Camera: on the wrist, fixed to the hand. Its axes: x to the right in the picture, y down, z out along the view.
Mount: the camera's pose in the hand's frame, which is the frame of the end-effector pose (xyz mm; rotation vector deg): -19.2 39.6 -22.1 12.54 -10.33 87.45
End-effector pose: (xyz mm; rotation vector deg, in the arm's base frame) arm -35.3 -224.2 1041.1 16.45 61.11 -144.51
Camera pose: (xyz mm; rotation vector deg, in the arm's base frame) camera -0.3 -228.3 1006.7 34.79 11.93 -68.70
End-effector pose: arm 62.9 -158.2 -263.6 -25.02 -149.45 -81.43
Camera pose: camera 93.3 -160.0 -224.9 -110.31 -86.01 -28.88
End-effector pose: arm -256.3 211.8 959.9 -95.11 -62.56 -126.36
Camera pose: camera -244.9 163.9 958.1 -93.32 5.60 -51.48
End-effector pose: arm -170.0 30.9 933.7 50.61 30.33 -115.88
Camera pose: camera -120.9 33.3 931.7 45.22 -24.98 -40.59
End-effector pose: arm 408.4 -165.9 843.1 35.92 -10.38 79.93
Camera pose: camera 361.7 -169.4 827.7 46.96 -43.76 162.85
